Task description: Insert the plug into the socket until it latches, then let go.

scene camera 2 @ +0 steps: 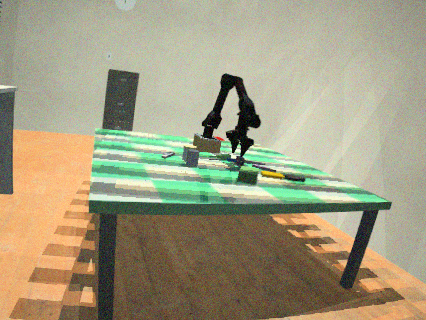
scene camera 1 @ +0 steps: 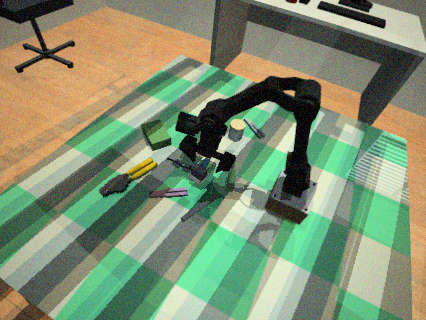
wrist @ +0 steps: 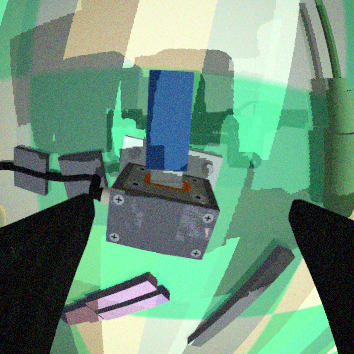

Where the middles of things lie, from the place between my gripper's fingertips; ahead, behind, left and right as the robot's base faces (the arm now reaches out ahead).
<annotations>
I see the blue plug (wrist: 169, 101) 10 mm ahead of my hand, 20 mm to the right of it and 30 mm below it. From my hand the other things lie so: socket (wrist: 141, 214): 20 mm ahead, 10 mm to the left, 30 mm below; then yellow-handled pliers (scene camera 1: 119, 183): 230 mm ahead, 140 mm to the left, 40 mm below.
</annotations>
